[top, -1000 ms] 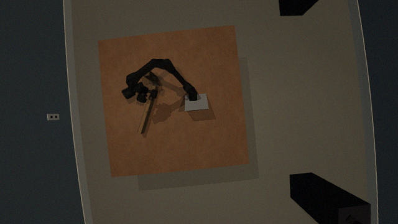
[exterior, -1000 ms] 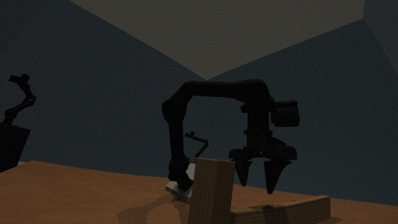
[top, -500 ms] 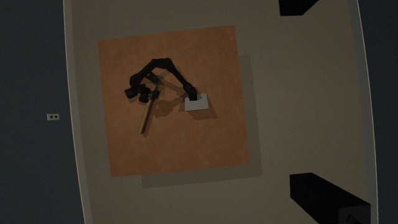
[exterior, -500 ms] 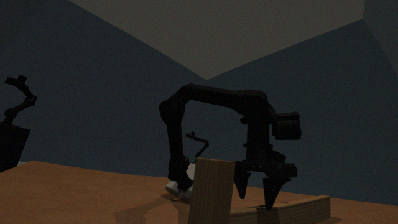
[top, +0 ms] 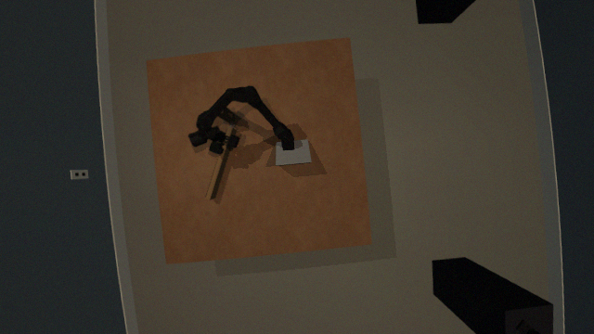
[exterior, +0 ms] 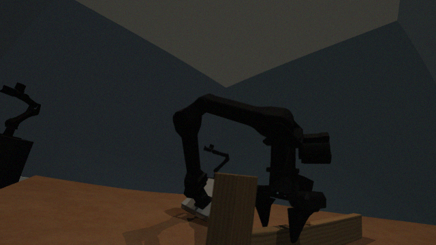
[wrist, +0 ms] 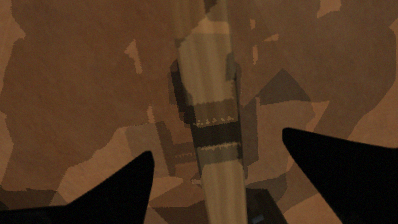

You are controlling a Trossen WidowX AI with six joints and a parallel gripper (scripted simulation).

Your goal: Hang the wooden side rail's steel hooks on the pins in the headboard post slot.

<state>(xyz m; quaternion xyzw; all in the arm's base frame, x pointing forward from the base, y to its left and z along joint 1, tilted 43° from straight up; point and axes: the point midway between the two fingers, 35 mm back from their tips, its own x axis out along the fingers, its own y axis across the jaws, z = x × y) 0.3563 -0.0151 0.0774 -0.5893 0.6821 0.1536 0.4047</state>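
Now: gripper tip 1 cm past the headboard post, 14 cm to the left of it and 2 cm below it.
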